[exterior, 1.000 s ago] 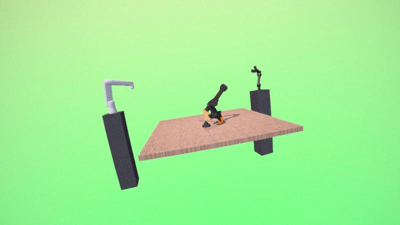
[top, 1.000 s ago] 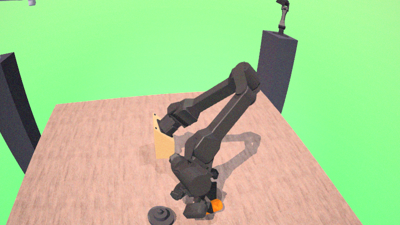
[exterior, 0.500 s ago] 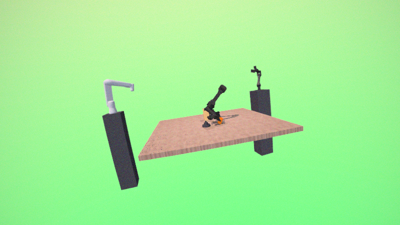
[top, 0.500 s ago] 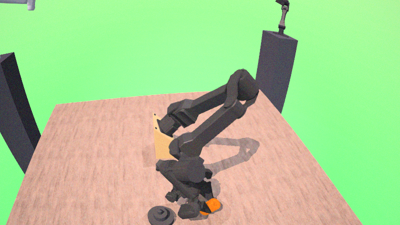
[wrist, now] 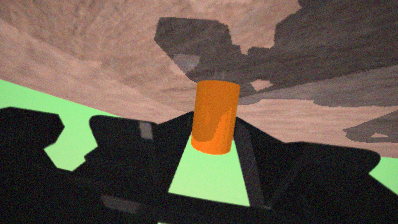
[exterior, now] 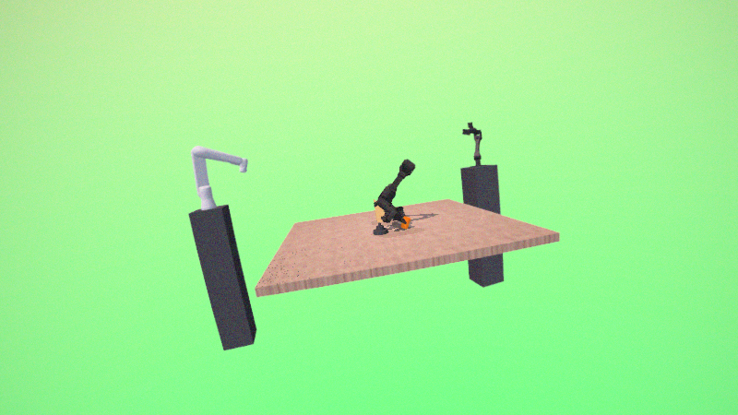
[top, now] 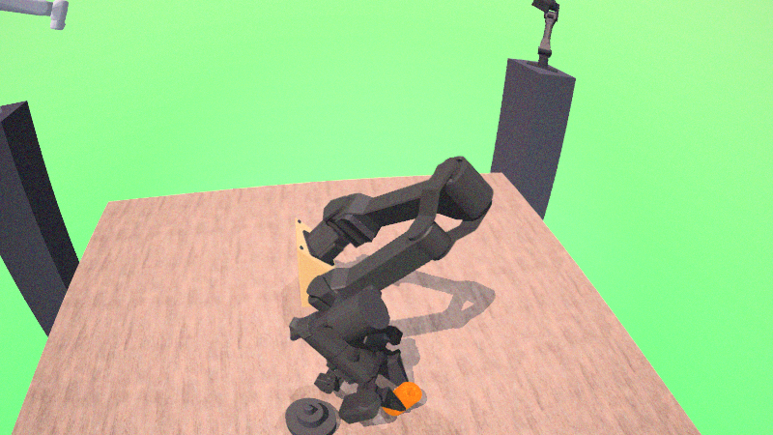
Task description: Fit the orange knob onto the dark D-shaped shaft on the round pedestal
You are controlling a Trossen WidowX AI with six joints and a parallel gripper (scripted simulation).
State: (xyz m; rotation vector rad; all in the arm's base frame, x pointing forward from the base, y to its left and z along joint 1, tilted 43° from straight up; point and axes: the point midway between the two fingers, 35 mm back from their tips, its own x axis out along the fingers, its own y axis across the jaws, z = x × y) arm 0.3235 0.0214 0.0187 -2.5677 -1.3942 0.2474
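Right now the orange knob is 1 cm to the right of my gripper tip. Also, from my gripper tip: dark round pedestal: 2 cm behind, 16 cm to the right.
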